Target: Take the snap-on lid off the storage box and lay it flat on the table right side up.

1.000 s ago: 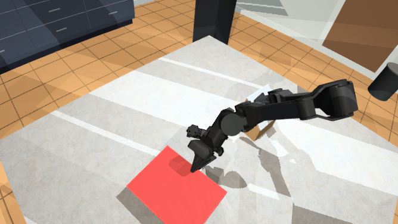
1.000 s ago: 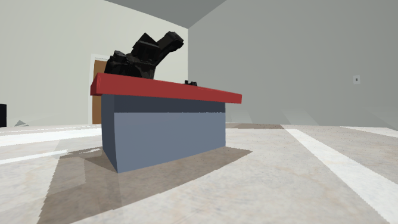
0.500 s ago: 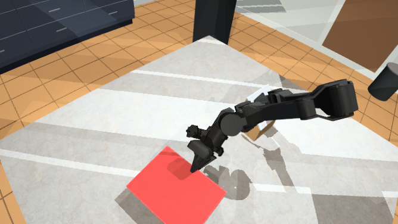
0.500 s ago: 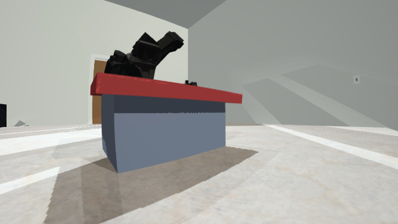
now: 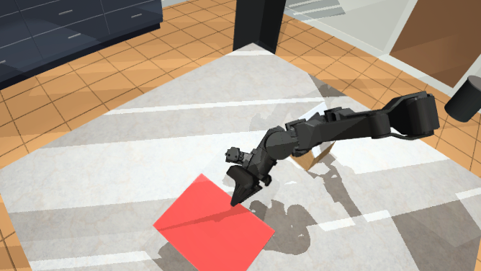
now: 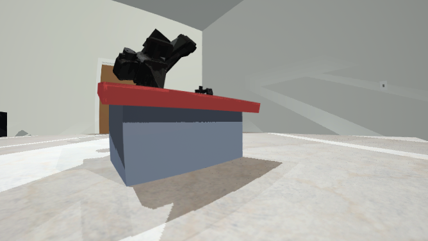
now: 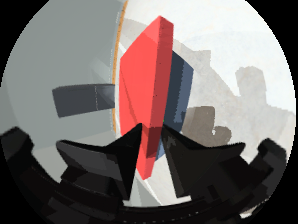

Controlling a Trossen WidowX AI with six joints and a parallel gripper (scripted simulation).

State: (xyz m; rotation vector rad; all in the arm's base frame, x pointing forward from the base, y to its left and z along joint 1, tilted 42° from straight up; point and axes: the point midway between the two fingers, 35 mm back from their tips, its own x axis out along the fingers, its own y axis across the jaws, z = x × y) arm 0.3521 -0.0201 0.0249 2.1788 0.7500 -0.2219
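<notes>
Right now my gripper tip is 8 cm short of the red lid, 1 cm to the right of it and 1 cm above it. From my gripper tip the other things lie so: grey-blue storage box 7 cm below, 7 cm ahead, 1 cm to the left.
</notes>
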